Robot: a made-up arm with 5 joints.
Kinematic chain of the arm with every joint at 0, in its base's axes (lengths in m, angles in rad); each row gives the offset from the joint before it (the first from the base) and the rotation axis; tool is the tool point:
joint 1: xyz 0 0 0.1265 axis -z
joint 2: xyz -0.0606 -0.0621 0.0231 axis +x
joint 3: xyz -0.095 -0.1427 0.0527 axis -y
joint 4: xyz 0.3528 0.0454 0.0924 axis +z
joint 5: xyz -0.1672 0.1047 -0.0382 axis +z
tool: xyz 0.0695 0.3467 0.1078
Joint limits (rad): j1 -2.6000..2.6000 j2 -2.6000..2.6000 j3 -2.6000..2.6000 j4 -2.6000..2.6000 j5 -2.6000..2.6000
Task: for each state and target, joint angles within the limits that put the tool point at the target. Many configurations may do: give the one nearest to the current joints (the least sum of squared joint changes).
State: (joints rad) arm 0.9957 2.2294 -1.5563 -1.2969 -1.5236
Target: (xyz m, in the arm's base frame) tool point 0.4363 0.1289 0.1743
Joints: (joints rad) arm 1.1629 2.1078 -1.4771 -1.2926 -1.3149
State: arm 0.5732 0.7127 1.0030 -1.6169 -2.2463
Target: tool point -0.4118 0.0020 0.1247
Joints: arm 0.9636 1.2511 1.1080 -1.4828 -2.4695
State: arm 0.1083 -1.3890 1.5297 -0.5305 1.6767
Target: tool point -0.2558 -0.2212 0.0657
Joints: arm -0.1897 -1.4809 1.7299 -0.1938 1.8596
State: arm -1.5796 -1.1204 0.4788 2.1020 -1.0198
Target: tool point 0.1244 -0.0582 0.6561
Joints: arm -1.7388 -0.9632 0.3089 2.6000 -0.3245
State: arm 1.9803 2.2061 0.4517 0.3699 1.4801
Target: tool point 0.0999 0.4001 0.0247
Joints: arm 2.0250 2.2485 0.5234 0.3460 1.4988
